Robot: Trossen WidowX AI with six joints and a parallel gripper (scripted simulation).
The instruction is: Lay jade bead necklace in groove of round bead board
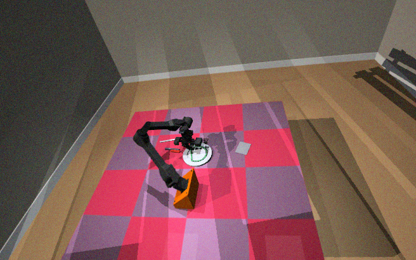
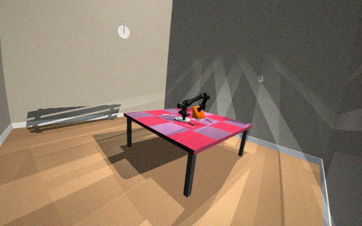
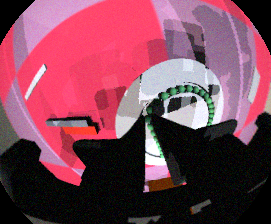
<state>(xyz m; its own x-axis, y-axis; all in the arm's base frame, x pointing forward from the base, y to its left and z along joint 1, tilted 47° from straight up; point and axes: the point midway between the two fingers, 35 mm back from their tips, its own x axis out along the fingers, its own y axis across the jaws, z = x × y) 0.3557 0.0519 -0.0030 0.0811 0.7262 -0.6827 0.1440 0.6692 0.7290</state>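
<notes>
The round white bead board is 4 cm behind my gripper tip, 5 cm to the right of it and 1 cm below it. Also, from my gripper tip: red-handled tool (1 cm ahead, 13 cm to the left, 1 cm below); flat grey pad (36 cm to the right, 1 cm below); thin white rod (11 cm ahead, 20 cm to the left, 1 cm below).
</notes>
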